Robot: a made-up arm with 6 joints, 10 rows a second.
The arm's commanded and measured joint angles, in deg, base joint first. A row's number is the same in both.
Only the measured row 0 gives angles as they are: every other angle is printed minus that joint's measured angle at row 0.
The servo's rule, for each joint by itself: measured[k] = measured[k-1] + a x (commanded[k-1-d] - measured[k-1]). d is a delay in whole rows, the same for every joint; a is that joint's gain. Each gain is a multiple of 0.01, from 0.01 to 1. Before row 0 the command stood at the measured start. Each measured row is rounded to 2 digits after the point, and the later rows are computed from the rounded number. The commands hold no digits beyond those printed.
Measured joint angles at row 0:
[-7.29, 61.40, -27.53, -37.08, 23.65, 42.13]
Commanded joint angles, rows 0 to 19:
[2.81, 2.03, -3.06, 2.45, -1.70, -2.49]
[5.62, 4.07, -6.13, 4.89, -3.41, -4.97]
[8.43, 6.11, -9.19, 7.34, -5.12, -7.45]
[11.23, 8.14, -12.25, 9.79, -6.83, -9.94]
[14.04, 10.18, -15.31, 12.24, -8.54, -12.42]
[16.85, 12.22, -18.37, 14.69, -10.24, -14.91]
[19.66, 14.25, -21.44, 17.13, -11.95, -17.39]
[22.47, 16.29, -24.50, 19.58, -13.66, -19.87]
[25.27, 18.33, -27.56, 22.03, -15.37, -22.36]
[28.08, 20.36, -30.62, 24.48, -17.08, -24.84]
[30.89, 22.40, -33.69, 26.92, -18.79, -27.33]
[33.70, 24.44, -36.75, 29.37, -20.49, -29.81]
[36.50, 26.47, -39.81, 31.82, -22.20, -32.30]
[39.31, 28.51, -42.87, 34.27, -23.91, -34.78]
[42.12, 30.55, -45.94, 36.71, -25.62, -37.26]
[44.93, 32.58, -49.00, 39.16, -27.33, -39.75]
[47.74, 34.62, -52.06, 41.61, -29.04, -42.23]
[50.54, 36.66, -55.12, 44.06, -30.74, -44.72]
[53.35, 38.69, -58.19, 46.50, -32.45, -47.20]
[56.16, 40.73, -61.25, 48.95, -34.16, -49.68]
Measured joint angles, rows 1 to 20:
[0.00, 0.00, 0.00, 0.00, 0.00, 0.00]
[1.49, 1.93, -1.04, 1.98, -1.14, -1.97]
[3.68, 3.96, -2.77, 4.34, -2.66, -4.34]
[6.20, 6.00, -4.95, 6.77, -4.31, -6.80]
[8.87, 8.03, -7.43, 9.22, -6.00, -9.28]
[11.61, 10.07, -10.11, 11.67, -7.70, -11.76]
[14.39, 12.11, -12.92, 14.12, -9.40, -14.25]
[17.18, 14.14, -15.82, 16.56, -11.11, -16.73]
[19.98, 16.18, -18.77, 19.01, -12.82, -19.21]
[22.78, 18.22, -21.76, 21.46, -14.53, -21.70]
[25.59, 20.25, -24.77, 23.91, -16.24, -24.18]
[28.40, 22.29, -27.80, 26.35, -17.95, -26.67]
[31.21, 24.33, -30.84, 28.80, -19.65, -29.15]
[34.01, 26.36, -33.89, 31.25, -21.36, -31.64]
[36.82, 28.40, -36.94, 33.70, -23.07, -34.12]
[39.63, 30.44, -40.00, 36.14, -24.78, -36.60]
[42.44, 32.47, -43.06, 38.59, -26.49, -39.09]
[45.25, 34.51, -46.12, 41.04, -28.20, -41.57]
[48.05, 36.55, -49.18, 43.49, -29.90, -44.06]
[50.86, 38.58, -52.24, 45.93, -31.61, -46.54]
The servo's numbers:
d 1
a 0.53 0.95 0.34 0.81 0.67 0.79

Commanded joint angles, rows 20 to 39:
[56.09, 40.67, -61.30, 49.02, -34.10, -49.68]
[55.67, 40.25, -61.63, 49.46, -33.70, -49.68]
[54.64, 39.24, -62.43, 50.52, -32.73, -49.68]
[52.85, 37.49, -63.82, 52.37, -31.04, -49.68]
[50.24, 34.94, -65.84, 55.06, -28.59, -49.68]
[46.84, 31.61, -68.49, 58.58, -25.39, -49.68]
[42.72, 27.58, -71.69, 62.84, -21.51, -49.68]
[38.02, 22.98, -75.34, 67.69, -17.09, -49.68]
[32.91, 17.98, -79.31, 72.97, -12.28, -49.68]
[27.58, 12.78, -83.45, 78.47, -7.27, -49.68]
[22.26, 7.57, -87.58, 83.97, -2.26, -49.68]
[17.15, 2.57, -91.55, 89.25, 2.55, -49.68]
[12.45, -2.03, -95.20, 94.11, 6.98, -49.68]
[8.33, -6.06, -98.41, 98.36, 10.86, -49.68]
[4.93, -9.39, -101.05, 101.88, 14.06, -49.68]
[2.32, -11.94, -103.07, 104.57, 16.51, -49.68]
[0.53, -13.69, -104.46, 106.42, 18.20, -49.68]
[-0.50, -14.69, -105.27, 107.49, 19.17, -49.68]
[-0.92, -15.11, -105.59, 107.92, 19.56, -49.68]
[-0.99, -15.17, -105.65, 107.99, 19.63, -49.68]
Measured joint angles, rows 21 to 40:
[53.67, 40.62, -55.30, 48.38, -33.32, -49.02]
[54.95, 40.67, -57.34, 48.90, -33.84, -49.54]
[55.33, 40.27, -58.80, 49.35, -33.75, -49.65]
[54.96, 39.29, -60.03, 50.30, -33.07, -49.67]
[53.84, 37.58, -61.32, 51.98, -31.71, -49.68]
[51.93, 35.07, -62.86, 54.47, -29.62, -49.68]
[49.23, 31.78, -64.77, 57.80, -26.79, -49.68]
[45.78, 27.79, -67.12, 61.88, -23.25, -49.68]
[41.67, 23.22, -69.91, 66.59, -19.12, -49.68]
[37.03, 18.24, -73.11, 71.76, -14.54, -49.68]
[32.02, 13.05, -76.63, 77.20, -9.67, -49.68]
[26.85, 7.84, -80.35, 82.68, -4.71, -49.68]
[21.71, 2.83, -84.16, 88.00, 0.15, -49.68]
[16.80, -1.79, -87.91, 92.95, 4.73, -49.68]
[12.31, -5.85, -91.48, 97.33, 8.84, -49.68]
[8.40, -9.21, -94.73, 101.02, 12.34, -49.68]
[5.18, -11.80, -97.57, 103.90, 15.13, -49.68]
[2.72, -13.60, -99.91, 105.94, 17.19, -49.68]
[1.01, -14.64, -101.73, 107.20, 18.52, -49.68]
[-0.01, -15.09, -103.04, 107.78, 19.22, -49.68]

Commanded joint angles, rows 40 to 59:
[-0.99, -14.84, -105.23, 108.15, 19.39, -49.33]
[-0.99, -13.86, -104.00, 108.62, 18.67, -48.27]
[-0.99, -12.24, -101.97, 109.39, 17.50, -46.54]
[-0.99, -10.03, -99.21, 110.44, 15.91, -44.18]
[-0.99, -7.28, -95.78, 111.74, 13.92, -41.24]
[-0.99, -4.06, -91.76, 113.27, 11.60, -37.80]
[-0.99, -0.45, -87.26, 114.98, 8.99, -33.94]
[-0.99, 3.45, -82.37, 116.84, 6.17, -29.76]
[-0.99, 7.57, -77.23, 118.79, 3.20, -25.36]
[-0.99, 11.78, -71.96, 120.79, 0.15, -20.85]
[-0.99, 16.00, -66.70, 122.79, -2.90, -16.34]
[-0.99, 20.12, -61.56, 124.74, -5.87, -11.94]
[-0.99, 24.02, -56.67, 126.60, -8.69, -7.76]
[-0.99, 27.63, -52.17, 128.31, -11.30, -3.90]
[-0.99, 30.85, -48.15, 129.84, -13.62, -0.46]
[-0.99, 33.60, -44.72, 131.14, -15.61, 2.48]
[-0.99, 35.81, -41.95, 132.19, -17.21, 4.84]
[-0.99, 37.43, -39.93, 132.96, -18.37, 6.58]
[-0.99, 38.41, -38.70, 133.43, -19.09, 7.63]
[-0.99, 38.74, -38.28, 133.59, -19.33, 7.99]
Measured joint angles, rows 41 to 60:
[-0.53, -15.17, -103.93, 107.95, 19.49, -49.68]
[-0.77, -14.86, -104.37, 108.11, 19.42, -49.40]
[-0.89, -13.91, -104.24, 108.52, 18.92, -48.51]
[-0.94, -12.32, -103.47, 109.22, 17.97, -46.95]
[-0.97, -10.14, -102.02, 110.21, 16.59, -44.76]
[-0.98, -7.42, -99.90, 111.45, 14.80, -41.98]
[-0.99, -4.23, -97.13, 112.92, 12.66, -38.68]
[-0.99, -0.64, -93.77, 114.59, 10.20, -34.94]
[-0.99, 3.25, -89.89, 116.41, 7.50, -30.85]
[-0.99, 7.35, -85.59, 118.34, 4.62, -26.51]
[-0.99, 11.56, -80.96, 120.32, 1.63, -22.04]
[-0.99, 15.78, -76.11, 122.32, -1.41, -17.54]
[-0.99, 19.90, -71.16, 124.28, -4.40, -13.12]
[-0.99, 23.81, -66.23, 126.16, -7.27, -8.89]
[-0.99, 27.44, -61.45, 127.90, -9.97, -4.95]
[-0.99, 30.68, -56.93, 129.47, -12.42, -1.40]
[-0.99, 33.45, -52.78, 130.82, -14.56, 1.67]
[-0.99, 35.69, -49.10, 131.93, -16.34, 4.17]
[-0.99, 37.34, -45.98, 132.76, -17.70, 6.07]
[-0.99, 38.36, -43.50, 133.30, -18.63, 7.30]

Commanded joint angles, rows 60 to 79:
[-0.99, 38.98, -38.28, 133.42, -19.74, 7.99]
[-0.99, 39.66, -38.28, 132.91, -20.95, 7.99]
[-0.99, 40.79, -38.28, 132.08, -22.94, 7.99]
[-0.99, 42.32, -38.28, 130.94, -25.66, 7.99]
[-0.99, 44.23, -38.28, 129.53, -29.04, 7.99]
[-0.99, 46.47, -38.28, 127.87, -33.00, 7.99]
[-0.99, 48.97, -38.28, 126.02, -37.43, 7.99]
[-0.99, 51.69, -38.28, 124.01, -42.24, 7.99]
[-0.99, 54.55, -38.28, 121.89, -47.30, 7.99]
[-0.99, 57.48, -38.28, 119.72, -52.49, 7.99]
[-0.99, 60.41, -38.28, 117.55, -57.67, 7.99]
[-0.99, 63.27, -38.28, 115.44, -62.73, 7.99]
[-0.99, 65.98, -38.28, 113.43, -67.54, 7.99]
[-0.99, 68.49, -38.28, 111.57, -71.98, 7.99]
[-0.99, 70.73, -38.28, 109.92, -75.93, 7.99]
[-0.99, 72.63, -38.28, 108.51, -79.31, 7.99]
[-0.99, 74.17, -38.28, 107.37, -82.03, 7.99]
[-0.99, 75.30, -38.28, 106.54, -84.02, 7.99]
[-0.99, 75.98, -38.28, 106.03, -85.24, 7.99]
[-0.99, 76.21, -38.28, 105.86, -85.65, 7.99]
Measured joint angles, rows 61 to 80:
[-0.99, 38.72, -41.73, 133.53, -19.10, 7.85]
[-0.99, 38.97, -40.56, 133.44, -19.53, 7.96]
[-0.99, 39.63, -39.78, 133.01, -20.48, 7.98]
[-0.99, 40.73, -39.27, 132.26, -22.13, 7.99]
[-0.99, 42.24, -38.93, 131.19, -24.50, 7.99]
[-0.99, 44.13, -38.71, 129.85, -27.54, 7.99]
[-0.99, 46.35, -38.56, 128.25, -31.20, 7.99]
[-0.99, 48.84, -38.46, 126.44, -35.37, 7.99]
[-0.99, 51.55, -38.40, 124.47, -39.97, 7.99]
[-0.99, 54.40, -38.36, 122.38, -44.88, 7.99]
[-0.99, 57.33, -38.33, 120.23, -49.98, 7.99]
[-0.99, 60.26, -38.31, 118.06, -55.13, 7.99]
[-0.99, 63.12, -38.30, 115.94, -60.22, 7.99]
[-0.99, 65.84, -38.29, 113.91, -65.12, 7.99]
[-0.99, 68.36, -38.29, 112.01, -69.72, 7.99]
[-0.99, 70.61, -38.29, 110.32, -73.88, 7.99]
[-0.99, 72.53, -38.29, 108.85, -77.52, 7.99]
[-0.99, 74.09, -38.29, 107.65, -80.54, 7.99]
[-0.99, 75.24, -38.29, 106.75, -82.87, 7.99]
[-0.99, 75.94, -38.29, 106.17, -84.46, 7.99]

